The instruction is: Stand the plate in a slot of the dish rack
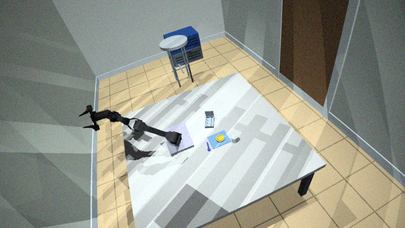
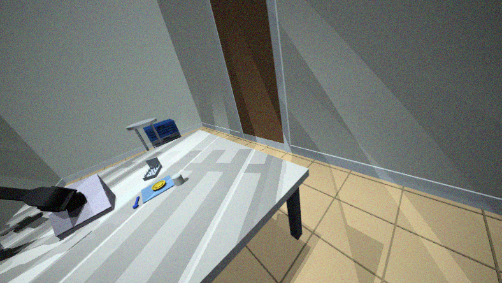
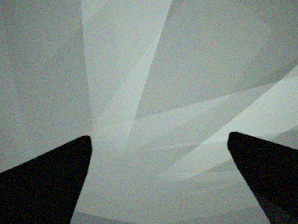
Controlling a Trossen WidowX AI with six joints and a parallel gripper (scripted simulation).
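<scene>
Now: the yellow plate 85 cm ahead of my gripper tip, 44 cm below it and 34 cm to the right of it. Round my gripper tip: light blue cloth: 84 cm ahead, 45 cm below, 33 cm to the right; grey dish rack: 87 cm ahead, 43 cm below, 13 cm to the right; blue spoon: 74 cm ahead, 45 cm below, 35 cm to the right.
</scene>
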